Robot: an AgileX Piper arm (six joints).
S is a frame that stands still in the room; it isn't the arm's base.
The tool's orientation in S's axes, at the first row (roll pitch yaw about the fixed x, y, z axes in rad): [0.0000, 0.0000, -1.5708]
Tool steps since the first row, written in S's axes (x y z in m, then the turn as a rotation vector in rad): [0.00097, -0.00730, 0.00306, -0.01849, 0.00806, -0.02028]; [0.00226, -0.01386, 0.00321, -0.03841, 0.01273, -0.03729]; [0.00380, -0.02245, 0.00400, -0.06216, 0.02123, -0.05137]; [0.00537, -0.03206, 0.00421, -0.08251, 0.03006, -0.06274]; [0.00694, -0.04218, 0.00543, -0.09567, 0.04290, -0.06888]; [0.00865, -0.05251, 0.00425, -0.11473, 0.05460, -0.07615]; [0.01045, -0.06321, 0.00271, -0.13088, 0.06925, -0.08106]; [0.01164, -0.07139, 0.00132, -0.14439, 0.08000, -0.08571]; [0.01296, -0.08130, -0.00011, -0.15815, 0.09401, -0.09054]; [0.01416, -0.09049, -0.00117, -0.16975, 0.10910, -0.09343]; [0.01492, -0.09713, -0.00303, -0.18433, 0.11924, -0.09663]
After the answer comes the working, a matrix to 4 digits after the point.
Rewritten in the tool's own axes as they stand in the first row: [0.00730, 0.00097, 0.00306, -0.00806, -0.01849, -0.02028]; [0.01386, 0.00226, 0.00321, -0.01273, -0.03841, -0.03729]; [0.02245, 0.00380, 0.00400, -0.02123, -0.06216, -0.05137]; [0.03206, 0.00537, 0.00421, -0.03006, -0.08251, -0.06274]; [0.04218, 0.00694, 0.00543, -0.04290, -0.09567, -0.06888]; [0.05251, 0.00865, 0.00425, -0.05460, -0.11473, -0.07615]; [0.06321, 0.01045, 0.00271, -0.06925, -0.13088, -0.08106]; [0.07139, 0.01164, 0.00132, -0.08000, -0.14439, -0.08571]; [0.08130, 0.01296, -0.00011, -0.09401, -0.15815, -0.09054]; [0.09049, 0.01416, -0.00117, -0.10910, -0.16975, -0.09343]; [0.09713, 0.01492, -0.00303, -0.11924, -0.18433, -0.09663]
The tool's axes in the first row as the columns of a matrix, in S's axes (rounded; the answer above uses it unrounded):
[0.0000, 1.0000, 0.0000]
[-1.0000, 0.0000, 0.0000]
[0.0000, 0.0000, 1.0000]

